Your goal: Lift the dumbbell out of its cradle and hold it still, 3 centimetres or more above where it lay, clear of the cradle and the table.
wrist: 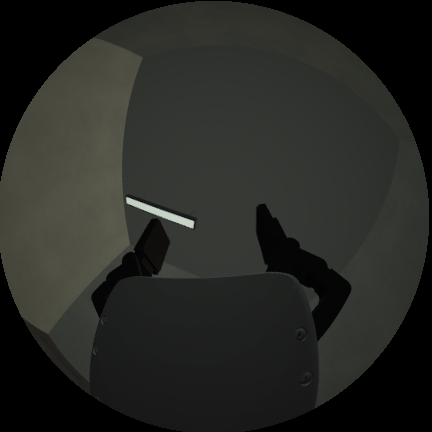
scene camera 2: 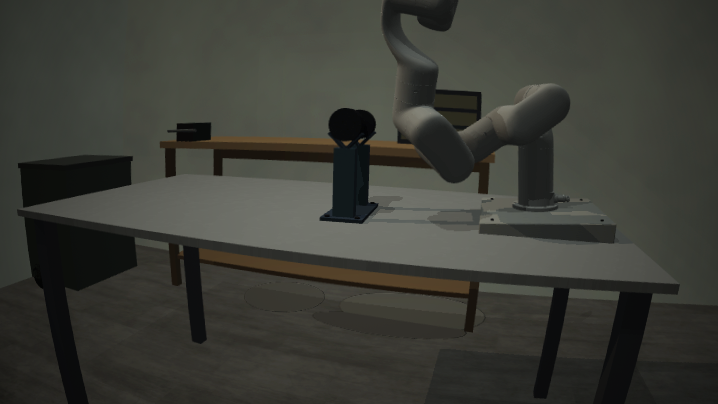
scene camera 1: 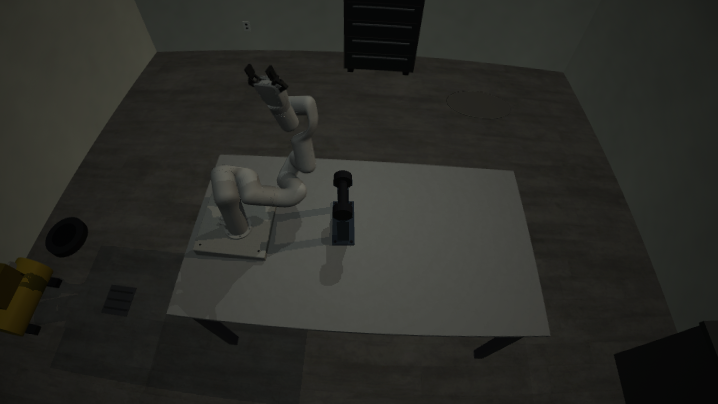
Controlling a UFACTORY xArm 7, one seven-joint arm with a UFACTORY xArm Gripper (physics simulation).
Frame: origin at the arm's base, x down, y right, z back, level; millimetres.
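Seen in the pictures: gripper, fingertip midpoint: [wrist: 207,224] [scene camera 1: 257,67]; arm's base, link origin: [scene camera 2: 535,207] [scene camera 1: 238,227].
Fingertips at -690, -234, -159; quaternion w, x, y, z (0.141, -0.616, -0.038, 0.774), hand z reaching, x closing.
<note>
Pixels of each thing's top centre, then the offset from my fingertips to it, as dx, dy, dz. Level surfaces: height alone.
- black dumbbell, top centre: [scene camera 2: 354,108] [scene camera 1: 342,189] +465, +98, -298
- dark blue cradle, top centre: [scene camera 2: 353,131] [scene camera 1: 342,197] +522, +98, -298
- grey table, surface height: dx +727
The black dumbbell [scene camera 1: 342,193] [scene camera 2: 344,124] lies level on top of a dark blue cradle [scene camera 1: 343,237] [scene camera 2: 344,183], one round head at each end. The cradle has two uprights with V-shaped tops and a base plate standing on the grey table [scene camera 1: 426,251] [scene camera 2: 241,216]. My gripper [scene camera 1: 260,69] [wrist: 207,224] is open and empty. It is high up, beyond the table's far edge in scene camera 1, well away from the dumbbell and pointing upward. Scene camera 2 does not show the fingers. The dumbbell and cradle do not show in the wrist view.
The arm's base plate [scene camera 1: 230,248] [scene camera 2: 547,231] is beside the cradle, and a bent arm link [scene camera 1: 288,194] [scene camera 2: 436,145] hangs near the dumbbell. A wooden bench [scene camera 2: 281,144] stands behind the table. The wrist view shows walls, ceiling and a bright lamp bar [wrist: 160,212].
</note>
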